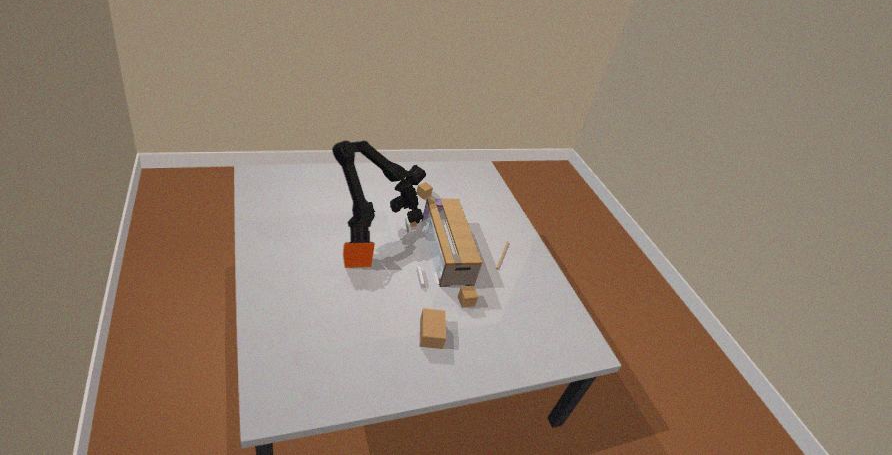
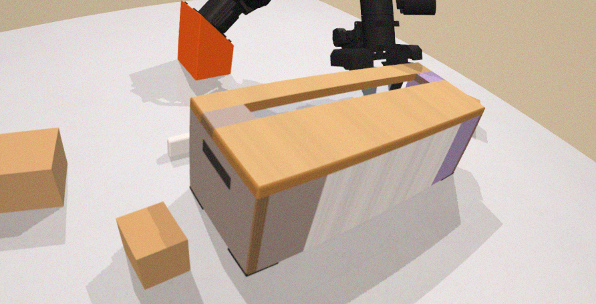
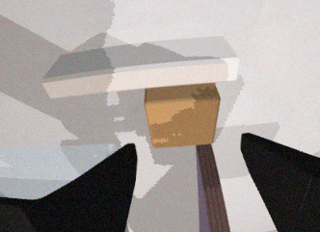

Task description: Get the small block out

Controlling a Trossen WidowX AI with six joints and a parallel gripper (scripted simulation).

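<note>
Now: the small tan block 2 cm behind my gripper tip and 2 cm below it. Also, from my gripper tip: box (2 cm ahead, 18 cm to the right, 3 cm above); thin stick (29 cm ahead, 27 cm to the right, 3 cm below); larger tan block (17 cm behind, 55 cm to the right).
</note>
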